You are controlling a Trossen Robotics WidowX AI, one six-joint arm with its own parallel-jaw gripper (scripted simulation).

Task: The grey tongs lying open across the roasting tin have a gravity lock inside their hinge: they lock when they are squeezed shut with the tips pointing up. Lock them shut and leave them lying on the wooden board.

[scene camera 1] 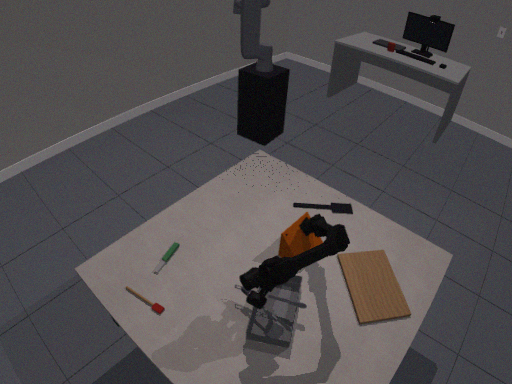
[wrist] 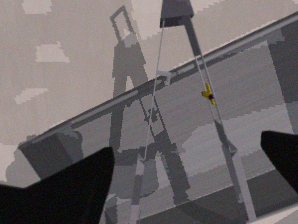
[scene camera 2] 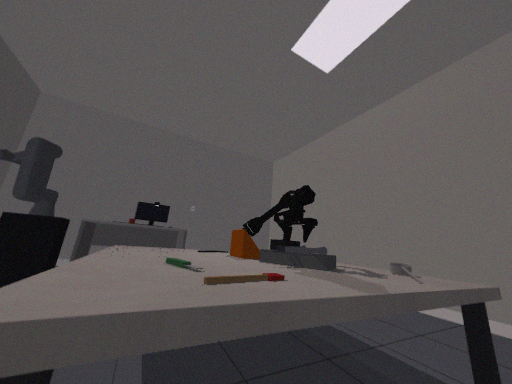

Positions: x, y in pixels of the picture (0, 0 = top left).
Scene:
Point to a grey roasting tin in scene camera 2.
At 305, 260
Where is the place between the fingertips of my gripper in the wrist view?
186, 146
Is my gripper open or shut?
Open.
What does my gripper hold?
Nothing.

